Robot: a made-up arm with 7 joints.
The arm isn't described. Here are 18 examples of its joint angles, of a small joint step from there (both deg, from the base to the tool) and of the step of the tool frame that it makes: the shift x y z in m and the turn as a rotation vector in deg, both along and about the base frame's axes.
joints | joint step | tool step
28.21 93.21 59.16 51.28 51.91 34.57 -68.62 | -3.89 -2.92 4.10 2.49 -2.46 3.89 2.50 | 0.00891 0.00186 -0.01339 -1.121 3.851 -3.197
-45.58 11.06 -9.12 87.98 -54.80 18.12 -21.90 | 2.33 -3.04 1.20 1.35 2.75 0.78 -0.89 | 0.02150 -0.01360 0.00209 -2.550 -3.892 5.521
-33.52 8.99 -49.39 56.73 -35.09 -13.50 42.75 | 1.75 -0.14 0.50 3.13 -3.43 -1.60 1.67 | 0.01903 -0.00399 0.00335 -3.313 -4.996 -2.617
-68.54 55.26 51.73 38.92 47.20 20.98 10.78 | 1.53 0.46 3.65 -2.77 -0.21 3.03 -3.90 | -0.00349 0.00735 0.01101 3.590 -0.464 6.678
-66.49 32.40 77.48 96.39 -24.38 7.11 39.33 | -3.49 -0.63 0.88 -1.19 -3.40 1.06 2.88 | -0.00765 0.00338 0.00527 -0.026 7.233 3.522
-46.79 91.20 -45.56 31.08 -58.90 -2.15 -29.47 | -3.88 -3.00 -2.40 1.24 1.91 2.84 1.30 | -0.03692 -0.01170 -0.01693 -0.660 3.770 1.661
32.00 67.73 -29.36 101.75 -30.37 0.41 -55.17 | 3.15 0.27 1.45 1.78 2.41 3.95 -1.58 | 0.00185 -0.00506 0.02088 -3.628 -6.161 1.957
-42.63 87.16 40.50 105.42 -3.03 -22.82 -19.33 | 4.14 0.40 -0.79 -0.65 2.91 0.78 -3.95 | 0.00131 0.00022 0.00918 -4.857 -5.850 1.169
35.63 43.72 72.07 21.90 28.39 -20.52 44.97 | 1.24 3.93 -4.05 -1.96 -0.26 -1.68 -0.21 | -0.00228 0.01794 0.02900 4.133 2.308 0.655
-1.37 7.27 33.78 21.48 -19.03 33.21 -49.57 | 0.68 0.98 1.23 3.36 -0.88 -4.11 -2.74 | 0.00988 0.01287 0.01347 6.868 -6.219 -1.438
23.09 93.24 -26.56 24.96 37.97 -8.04 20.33 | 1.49 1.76 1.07 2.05 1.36 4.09 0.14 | -0.00266 -0.00374 0.02220 -1.296 -2.761 1.804
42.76 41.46 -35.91 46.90 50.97 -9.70 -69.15 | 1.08 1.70 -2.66 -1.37 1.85 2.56 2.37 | 0.00105 0.01114 0.00425 0.417 3.900 -1.031
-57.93 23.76 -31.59 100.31 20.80 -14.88 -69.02 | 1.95 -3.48 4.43 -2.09 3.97 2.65 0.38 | 0.01702 -0.00150 -0.01367 1.228 2.322 6.130
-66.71 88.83 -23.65 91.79 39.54 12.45 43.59 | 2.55 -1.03 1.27 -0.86 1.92 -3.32 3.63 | 0.00982 0.00449 0.00023 -4.459 -3.277 3.421
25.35 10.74 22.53 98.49 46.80 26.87 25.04 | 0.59 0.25 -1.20 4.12 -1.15 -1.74 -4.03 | -0.00825 -0.00954 0.01263 1.807 -2.827 3.817
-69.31 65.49 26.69 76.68 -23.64 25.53 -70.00 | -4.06 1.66 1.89 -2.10 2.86 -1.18 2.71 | 0.00077 0.01064 0.01051 -1.298 3.674 3.015
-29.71 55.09 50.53 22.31 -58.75 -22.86 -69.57 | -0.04 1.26 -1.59 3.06 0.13 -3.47 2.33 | 0.01295 0.00376 0.01226 -1.764 0.782 -5.919
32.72 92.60 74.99 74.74 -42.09 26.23 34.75 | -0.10 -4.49 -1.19 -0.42 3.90 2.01 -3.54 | 0.01778 0.01539 -0.02185 -3.344 -2.879 -3.573
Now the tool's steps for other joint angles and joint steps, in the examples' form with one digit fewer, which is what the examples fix.
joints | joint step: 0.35 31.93 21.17 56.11 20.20 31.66 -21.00 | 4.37 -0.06 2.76 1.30 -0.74 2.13 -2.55
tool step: 0.0170 0.0049 0.0227 1.53 -3.86 3.55
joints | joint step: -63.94 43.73 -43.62 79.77 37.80 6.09 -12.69 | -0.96 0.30 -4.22 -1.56 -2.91 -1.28 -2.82
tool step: -0.0220 -0.0080 0.0079 0.01 1.44 -4.93
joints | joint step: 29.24 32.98 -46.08 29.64 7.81 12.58 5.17 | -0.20 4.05 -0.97 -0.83 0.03 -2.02 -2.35
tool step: -0.0103 0.0342 0.0056 5.17 -1.68 1.23
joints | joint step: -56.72 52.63 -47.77 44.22 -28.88 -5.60 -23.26 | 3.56 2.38 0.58 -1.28 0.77 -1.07 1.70
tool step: 0.0299 0.0219 -0.0106 2.37 -2.00 -0.75
